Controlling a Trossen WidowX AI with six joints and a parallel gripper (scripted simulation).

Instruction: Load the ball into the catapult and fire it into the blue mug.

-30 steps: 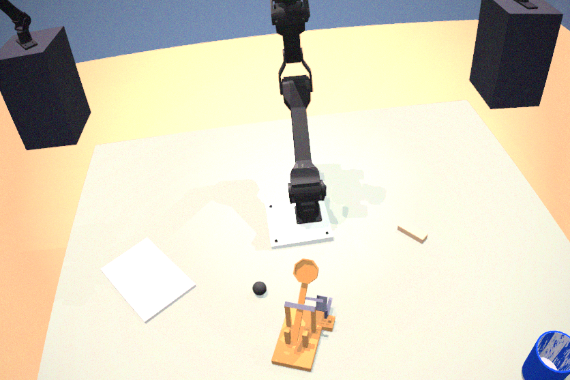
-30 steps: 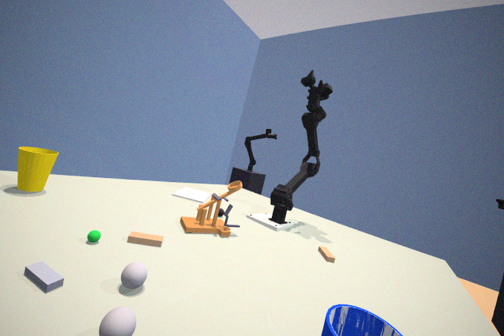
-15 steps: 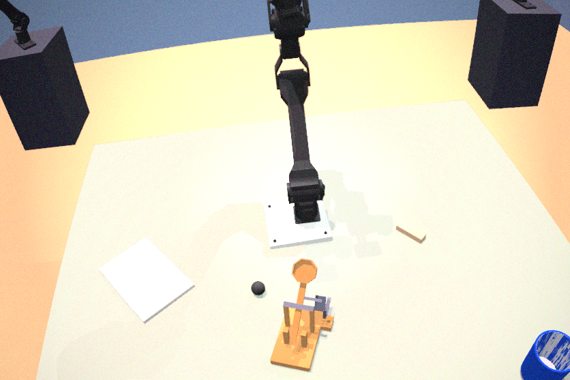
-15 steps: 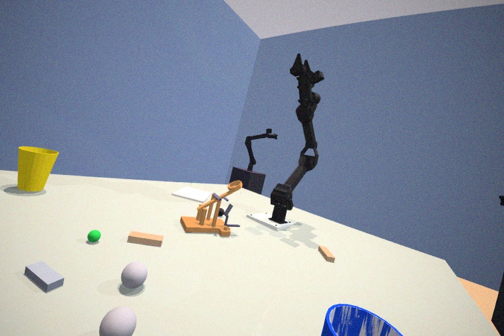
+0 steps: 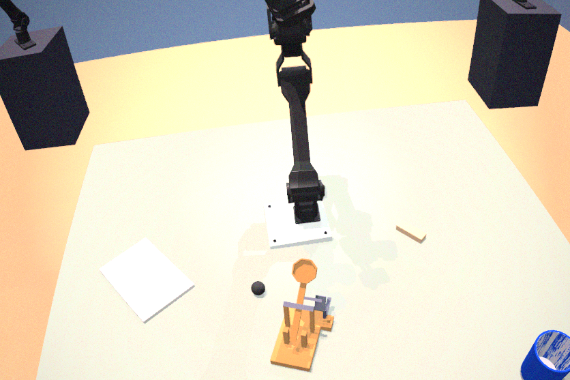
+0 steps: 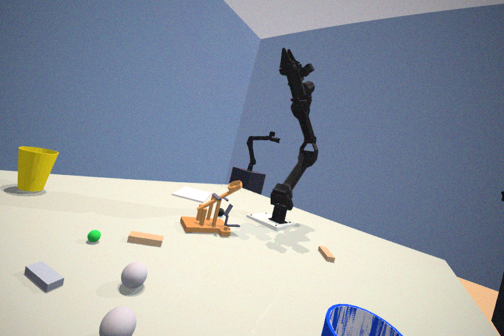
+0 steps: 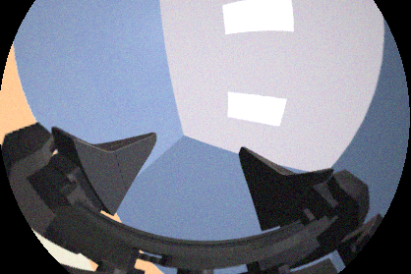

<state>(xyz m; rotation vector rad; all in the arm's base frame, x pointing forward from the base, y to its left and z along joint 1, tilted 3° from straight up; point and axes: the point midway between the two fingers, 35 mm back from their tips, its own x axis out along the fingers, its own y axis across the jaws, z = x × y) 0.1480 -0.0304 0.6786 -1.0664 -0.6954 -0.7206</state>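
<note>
Right now the orange wooden catapult is 180 mm ahead of my gripper tip, 40 mm to the left of it and 650 mm below it. From my gripper tip the other things lie so: green ball: 510 mm ahead, 10 mm to the left, 710 mm below; dark ball: 70 mm ahead, 70 mm to the right, 700 mm below; white sheet: 10 mm ahead, 340 mm to the right, 720 mm below.
</note>
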